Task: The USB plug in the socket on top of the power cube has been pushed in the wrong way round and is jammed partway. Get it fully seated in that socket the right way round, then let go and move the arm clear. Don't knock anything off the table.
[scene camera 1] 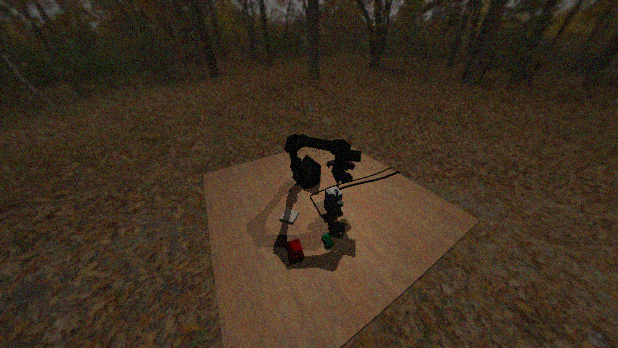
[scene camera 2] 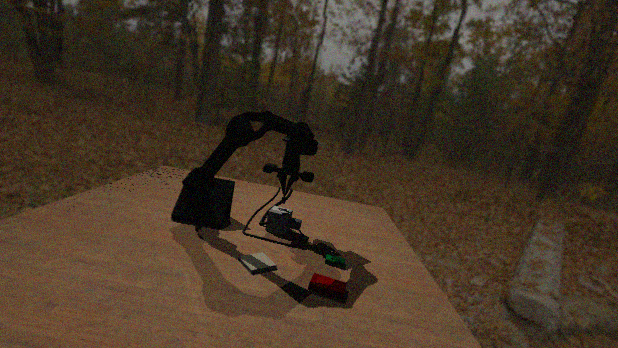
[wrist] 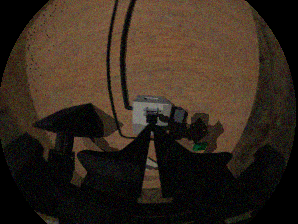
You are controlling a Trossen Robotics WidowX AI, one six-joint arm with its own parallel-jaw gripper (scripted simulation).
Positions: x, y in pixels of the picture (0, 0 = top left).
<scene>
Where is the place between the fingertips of the gripper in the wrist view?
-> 152, 127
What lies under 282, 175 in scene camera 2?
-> The gripper.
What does the gripper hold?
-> A dark USB plug.
</scene>
